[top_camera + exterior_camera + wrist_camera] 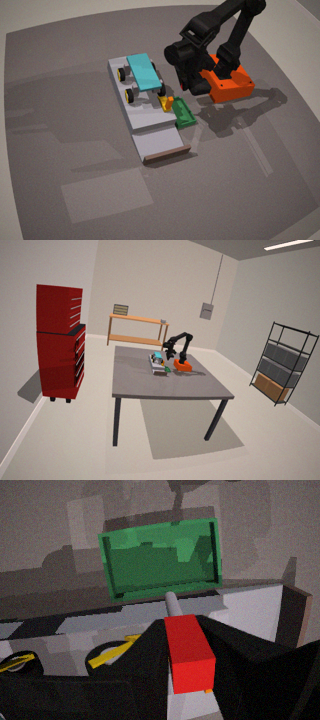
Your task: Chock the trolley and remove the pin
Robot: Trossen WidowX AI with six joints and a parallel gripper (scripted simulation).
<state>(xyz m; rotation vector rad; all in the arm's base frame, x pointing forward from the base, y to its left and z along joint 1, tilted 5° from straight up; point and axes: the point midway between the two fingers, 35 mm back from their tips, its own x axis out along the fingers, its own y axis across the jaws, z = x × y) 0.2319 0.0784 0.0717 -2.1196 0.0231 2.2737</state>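
Now: the yellow chock 50 mm below my gripper tip and 50 mm ahead of it. Round my gripper tip: trolley: 100 mm to the right, 100 mm ahead, 20 mm below; then red-headed stop pin: right at my gripper tip; then brown bar: 160 mm to the left, 110 mm ahead, 100 mm below.
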